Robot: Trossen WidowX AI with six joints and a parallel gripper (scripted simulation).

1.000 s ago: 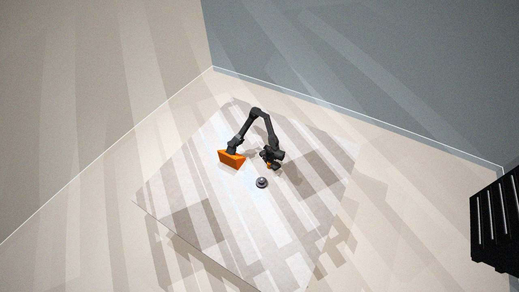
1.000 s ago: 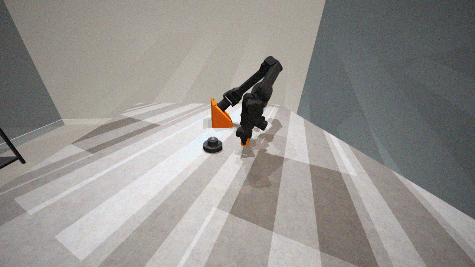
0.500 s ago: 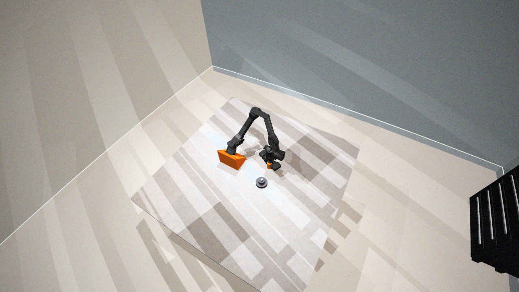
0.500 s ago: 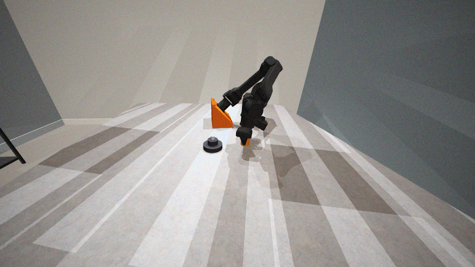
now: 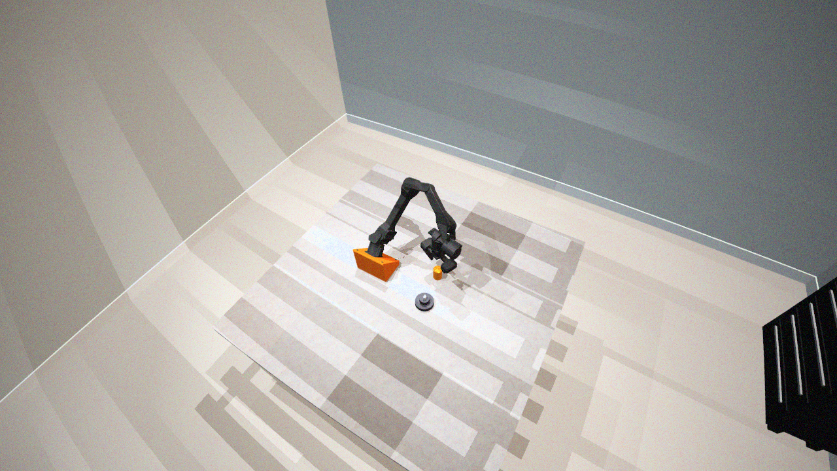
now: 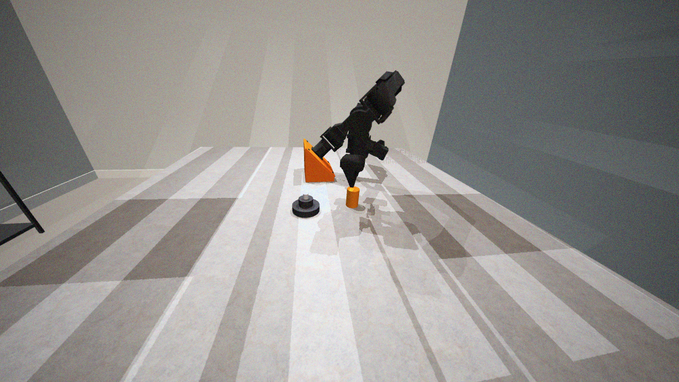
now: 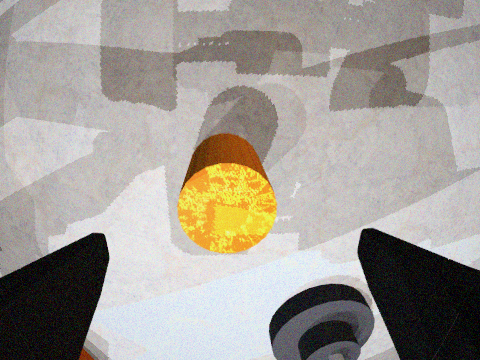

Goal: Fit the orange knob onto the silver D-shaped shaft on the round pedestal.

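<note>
The orange knob is 4 cm below my gripper tip. Also, from my gripper tip: round dark pedestal: 3 cm ahead, 15 cm to the right, 6 cm below.
</note>
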